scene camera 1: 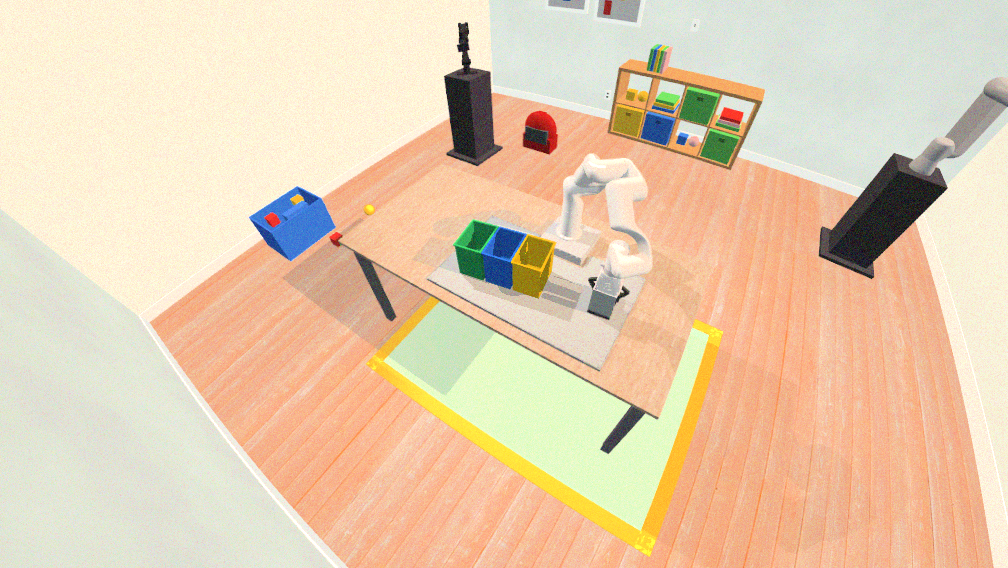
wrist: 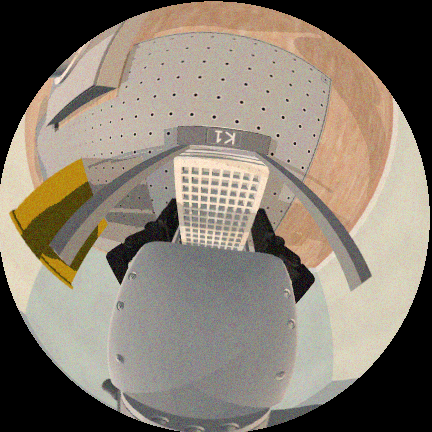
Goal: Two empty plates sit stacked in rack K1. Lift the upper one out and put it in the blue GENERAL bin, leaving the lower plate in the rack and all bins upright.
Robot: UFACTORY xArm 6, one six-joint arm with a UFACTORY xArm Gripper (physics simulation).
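Places are measured from the arm's base along level axes (x left, y back, z up), in centimetres.
Pixels of known places: gripper, fingertip midpoint: [wrist: 216, 213]; arm's base, link origin: [scene camera 1: 568, 232].
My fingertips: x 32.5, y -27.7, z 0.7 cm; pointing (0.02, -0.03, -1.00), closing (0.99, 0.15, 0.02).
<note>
For each thing: its top centre in the pictures, then the offset to it from my fingertips. Level surfaces: height alone.
- Rack K1, top centre: [wrist: 205, 327] [scene camera 1: 610, 279] dz +11.0, dx -0.3, dy +1.0 cm
- cream upper plate, top centre: [wrist: 215, 218] dz +0.8, dx -0.1, dy +0.0 cm
- blue bin, top centre: [scene camera 1: 504, 243] dz +14.1, dx -44.7, dy -8.8 cm
- upright green bin, top centre: [scene camera 1: 476, 235] dz +14.1, dx -57.6, dy -11.5 cm
- yellow bin, top centre: [scene camera 1: 534, 251] dz +14.1, dx -31.8, dy -6.1 cm
- grey perforated board, surface height: dz -3.9 cm
Rack K1 [scene camera 1: 601, 304] [wrist: 192, 136] is grey, with a label bar and tall corner posts. In the wrist view, the cream upper plate [wrist: 220, 162] lies level in it, its grid of square wells facing up. Thin edges show under its far end; the lower plate cannot be made out clearly. My gripper [scene camera 1: 608, 290] [wrist: 216, 213] is open and empty, its black fingers on either side of the plate's near part. Whether they touch it, and their exact height, cannot be told. The blue bin [scene camera 1: 501, 266] stands upright in scene camera 1; its label is not readable.
An upright green bin [scene camera 1: 470, 258] and yellow bin [scene camera 1: 530, 273] [wrist: 67, 180] flank the blue bin. The yellow one is nearest the rack. All stand on the grey perforated board [scene camera 1: 521, 318] [wrist: 215, 75]. The robot's base [scene camera 1: 574, 248] stands behind. The rack's tall posts rise around the plate.
</note>
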